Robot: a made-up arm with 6 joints.
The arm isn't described. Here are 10 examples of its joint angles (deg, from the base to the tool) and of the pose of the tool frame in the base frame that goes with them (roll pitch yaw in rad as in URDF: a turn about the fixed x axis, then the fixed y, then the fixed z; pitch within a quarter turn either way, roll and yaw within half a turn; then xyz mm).
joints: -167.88 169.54 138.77 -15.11 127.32 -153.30
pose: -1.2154 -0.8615 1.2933 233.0 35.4 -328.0
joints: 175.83 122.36 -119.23 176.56 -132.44 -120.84
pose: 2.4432 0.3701 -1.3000 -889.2 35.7 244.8
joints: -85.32 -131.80 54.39 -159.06 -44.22 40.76
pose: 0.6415 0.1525 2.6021 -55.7 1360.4 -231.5
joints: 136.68 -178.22 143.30 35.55 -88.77 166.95
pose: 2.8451 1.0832 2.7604 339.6 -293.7 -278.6
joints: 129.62 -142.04 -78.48 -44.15 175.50 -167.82
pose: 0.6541 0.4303 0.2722 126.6 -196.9 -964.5
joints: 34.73 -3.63 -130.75 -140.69 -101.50 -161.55
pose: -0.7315 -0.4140 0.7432 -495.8 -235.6 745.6
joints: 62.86 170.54 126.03 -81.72 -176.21 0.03
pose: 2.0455 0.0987 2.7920 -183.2 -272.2 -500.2
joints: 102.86 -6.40 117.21 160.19 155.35 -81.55
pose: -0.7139 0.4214 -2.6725 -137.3 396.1 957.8
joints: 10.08 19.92 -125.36 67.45 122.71 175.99
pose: 1.0966 0.0866 2.7629 -258.9 58.5 942.2
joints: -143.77 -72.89 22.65 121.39 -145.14 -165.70
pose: 1.9222 0.5358 -1.2896 1045.3 779.4 835.7
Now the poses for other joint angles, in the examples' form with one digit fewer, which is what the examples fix.
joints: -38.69 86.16 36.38 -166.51 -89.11 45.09
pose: 2.867 0.535 -1.609 1140 -844 -162
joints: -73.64 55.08 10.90 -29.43 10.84 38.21
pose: 0.618 1.259 -0.739 426 -1363 1000
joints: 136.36 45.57 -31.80 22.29 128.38 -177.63
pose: -2.993 -0.669 2.634 -670 556 1381
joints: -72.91 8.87 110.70 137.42 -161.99 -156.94
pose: -1.258 -0.490 0.367 191 -574 828
